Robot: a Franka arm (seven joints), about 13 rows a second.
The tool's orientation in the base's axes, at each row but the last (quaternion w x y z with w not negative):
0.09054, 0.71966, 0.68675, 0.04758
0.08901, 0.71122, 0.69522, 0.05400
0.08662, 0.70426, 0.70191, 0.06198
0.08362, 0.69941, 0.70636, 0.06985
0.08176, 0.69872, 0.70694, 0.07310
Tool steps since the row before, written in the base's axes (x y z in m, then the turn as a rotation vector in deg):
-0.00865, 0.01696, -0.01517, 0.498, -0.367, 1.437
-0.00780, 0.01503, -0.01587, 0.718, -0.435, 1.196
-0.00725, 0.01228, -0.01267, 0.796, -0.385, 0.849
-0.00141, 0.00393, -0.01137, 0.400, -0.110, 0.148
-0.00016, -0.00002, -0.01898, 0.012, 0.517, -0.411
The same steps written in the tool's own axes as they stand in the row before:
0.01731, -0.01213, 0.01208, -0.420, 0.784, -1.287
0.01554, -0.01110, 0.01319, -0.471, 0.952, -1.004
0.01266, -0.00973, 0.01044, -0.408, 0.956, -0.650
0.00417, -0.00378, 0.01072, -0.116, 0.421, -0.056
0.00024, -0.00429, 0.01849, 0.522, -0.071, 0.398

